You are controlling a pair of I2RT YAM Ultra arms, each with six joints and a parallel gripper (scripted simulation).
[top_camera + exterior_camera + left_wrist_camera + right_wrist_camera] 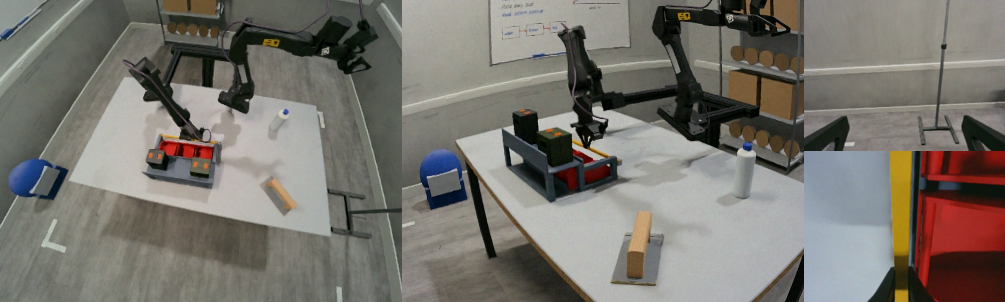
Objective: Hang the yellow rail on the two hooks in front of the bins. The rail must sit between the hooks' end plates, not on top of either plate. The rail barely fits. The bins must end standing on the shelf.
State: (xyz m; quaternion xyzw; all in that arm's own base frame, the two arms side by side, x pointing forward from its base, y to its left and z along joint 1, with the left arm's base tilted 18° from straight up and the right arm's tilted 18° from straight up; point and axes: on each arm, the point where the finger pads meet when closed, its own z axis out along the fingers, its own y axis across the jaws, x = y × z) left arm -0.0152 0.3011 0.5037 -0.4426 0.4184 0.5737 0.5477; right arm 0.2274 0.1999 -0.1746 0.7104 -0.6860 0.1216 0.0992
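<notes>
The yellow rail is 1 cm below my right hand. Also, from my right hand: green box (20 cm ahead, 11 cm to the left, 8 cm above); then blue-grey shelf (13 cm ahead); then white bottle (59 cm to the left, 21 cm behind, 2 cm above).
</notes>
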